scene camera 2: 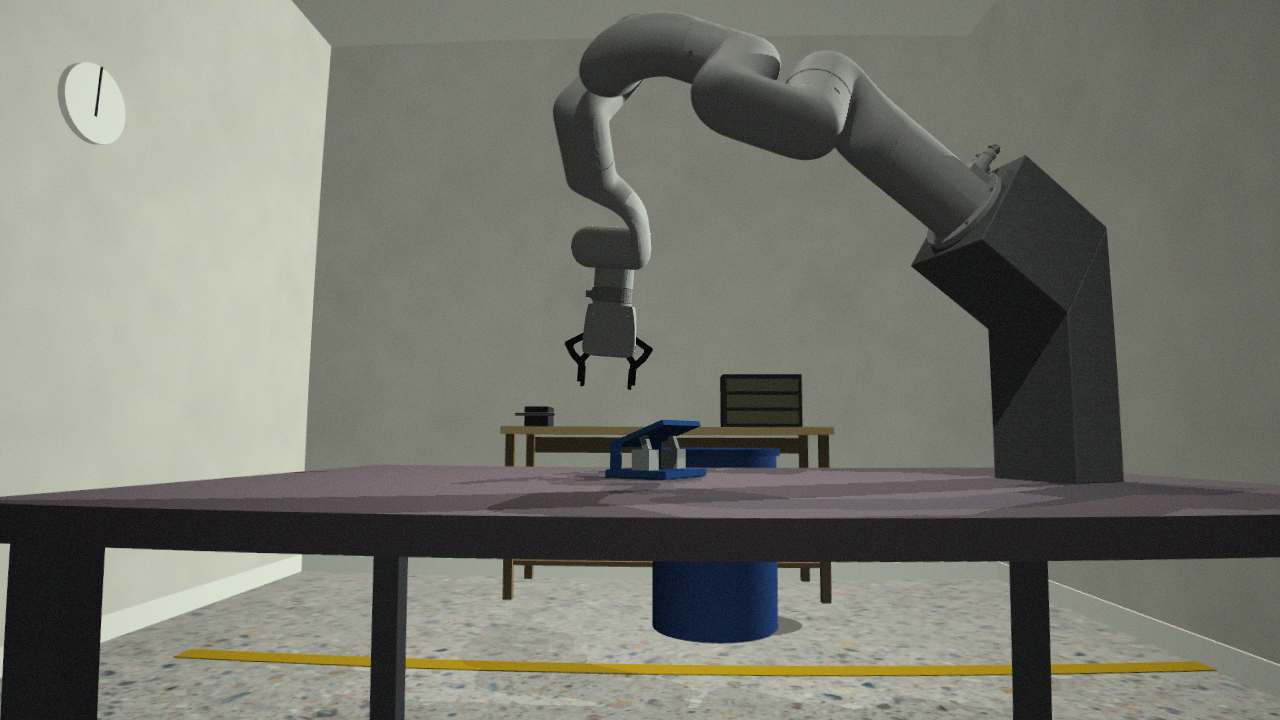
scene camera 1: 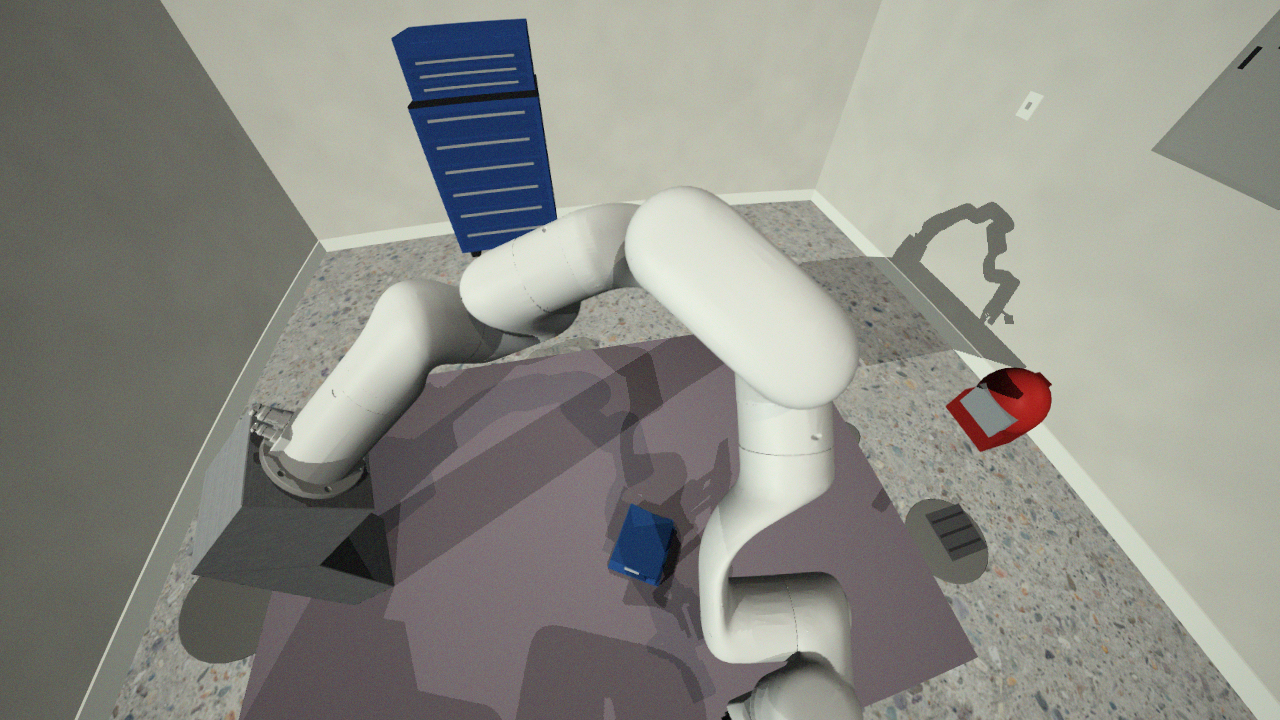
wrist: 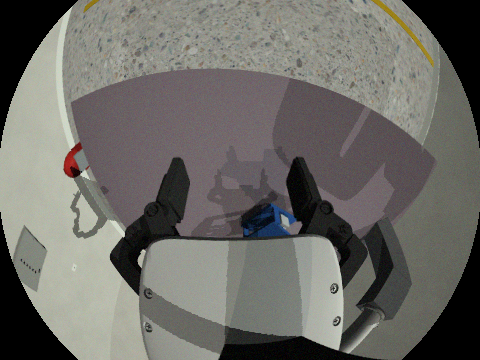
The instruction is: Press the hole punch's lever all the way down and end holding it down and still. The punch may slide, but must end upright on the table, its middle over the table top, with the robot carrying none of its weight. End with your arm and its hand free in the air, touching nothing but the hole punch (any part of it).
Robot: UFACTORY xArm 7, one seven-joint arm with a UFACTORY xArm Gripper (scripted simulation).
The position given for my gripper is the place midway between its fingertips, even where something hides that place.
I see my gripper [scene camera 2: 605, 387] and a hole punch [scene camera 2: 653, 462].
The hole punch is seen too in scene camera 1 [scene camera 1: 642, 547] and in the wrist view [wrist: 262, 224]. My gripper also shows in the wrist view [wrist: 238, 169].
